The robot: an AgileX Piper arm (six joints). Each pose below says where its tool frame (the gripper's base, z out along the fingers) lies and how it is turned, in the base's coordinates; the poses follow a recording.
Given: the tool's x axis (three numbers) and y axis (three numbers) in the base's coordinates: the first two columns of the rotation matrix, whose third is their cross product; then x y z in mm.
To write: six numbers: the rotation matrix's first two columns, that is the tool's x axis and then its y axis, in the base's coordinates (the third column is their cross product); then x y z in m. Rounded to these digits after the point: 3 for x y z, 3 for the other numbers.
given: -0.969, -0.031, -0.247, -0.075, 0.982, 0.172, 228, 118, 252
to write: -0.969, -0.031, -0.247, -0.075, 0.982, 0.172, 0.228, 0.118, 0.252
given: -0.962, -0.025, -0.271, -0.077, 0.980, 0.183, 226, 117, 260
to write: -0.962, -0.025, -0.271, -0.077, 0.980, 0.183, 0.226, 0.117, 0.260
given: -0.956, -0.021, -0.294, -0.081, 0.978, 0.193, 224, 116, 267
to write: -0.956, -0.021, -0.294, -0.081, 0.978, 0.193, 0.224, 0.116, 0.267
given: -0.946, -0.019, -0.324, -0.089, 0.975, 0.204, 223, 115, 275
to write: -0.946, -0.019, -0.324, -0.089, 0.975, 0.204, 0.223, 0.115, 0.275
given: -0.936, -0.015, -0.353, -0.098, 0.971, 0.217, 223, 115, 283
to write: -0.936, -0.015, -0.353, -0.098, 0.971, 0.217, 0.223, 0.115, 0.283
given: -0.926, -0.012, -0.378, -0.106, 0.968, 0.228, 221, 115, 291
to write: -0.926, -0.012, -0.378, -0.106, 0.968, 0.228, 0.221, 0.115, 0.291
